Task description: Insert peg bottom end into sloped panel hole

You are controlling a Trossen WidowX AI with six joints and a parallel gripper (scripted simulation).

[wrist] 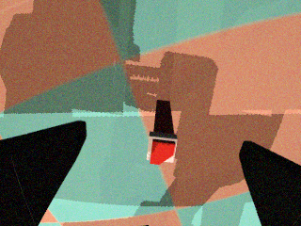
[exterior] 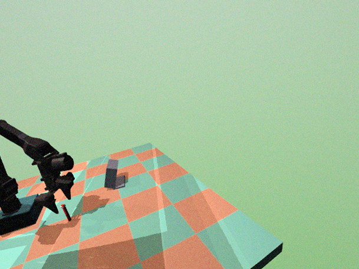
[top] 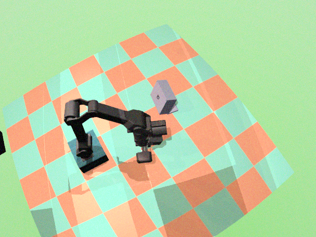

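Right now the red peg is 2 cm below my gripper tip. The rest, counted from my gripper tip: grey sloped panel 22 cm ahead, 21 cm to the left, 1 cm below.
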